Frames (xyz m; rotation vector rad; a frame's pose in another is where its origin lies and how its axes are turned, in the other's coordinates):
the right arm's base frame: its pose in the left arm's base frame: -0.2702 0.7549 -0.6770 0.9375 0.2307 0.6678
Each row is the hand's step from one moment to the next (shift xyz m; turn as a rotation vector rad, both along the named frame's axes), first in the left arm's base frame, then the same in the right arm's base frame.
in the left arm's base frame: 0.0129 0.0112 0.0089 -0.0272 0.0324 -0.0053
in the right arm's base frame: 0.0179 0.0062 0.0037 -0.0016 0.0207 -0.0373
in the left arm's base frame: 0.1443 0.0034 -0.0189 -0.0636 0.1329 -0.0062
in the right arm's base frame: 0.1125 -0.0756 0.0530 0.0324 0.0768 -0.1217
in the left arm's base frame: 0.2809 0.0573 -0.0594 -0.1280 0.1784 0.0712
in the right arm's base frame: 0.2483 -0.1446 0.0562 0.0182 0.1853 -0.1364
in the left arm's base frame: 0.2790 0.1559 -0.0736 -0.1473 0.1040 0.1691
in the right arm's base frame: 0.3066 -0.1148 -0.0189 -0.0335 0.2419 -0.0383
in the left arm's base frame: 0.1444 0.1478 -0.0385 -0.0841 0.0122 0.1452
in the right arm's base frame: 0.2003 -0.0322 -0.0548 -0.0437 0.1579 0.0381
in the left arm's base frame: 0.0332 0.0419 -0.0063 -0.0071 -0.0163 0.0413
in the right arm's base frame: 0.0512 -0.0021 -0.0164 -0.0116 0.0296 0.0318
